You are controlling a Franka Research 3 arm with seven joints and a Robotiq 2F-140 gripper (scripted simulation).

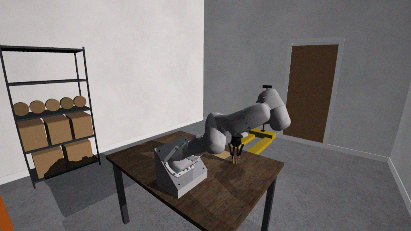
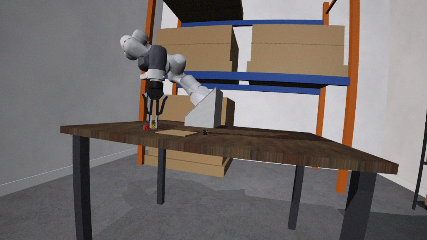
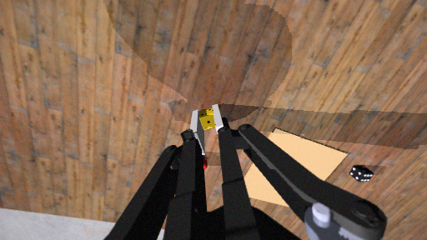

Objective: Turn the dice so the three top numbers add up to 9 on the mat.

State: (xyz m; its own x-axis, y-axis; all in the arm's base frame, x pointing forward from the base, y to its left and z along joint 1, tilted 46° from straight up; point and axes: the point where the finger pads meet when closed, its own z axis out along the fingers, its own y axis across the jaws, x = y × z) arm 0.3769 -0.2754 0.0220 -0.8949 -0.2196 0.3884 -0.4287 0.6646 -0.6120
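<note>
Right now the yellow die is 30 mm below my hand. The rest, counted from my hand: red die: 70 mm ahead, 30 mm below; then black die: 280 mm to the left, 70 mm ahead, 30 mm below; then tan mat: 150 mm to the left, 90 mm ahead, 30 mm below.
</note>
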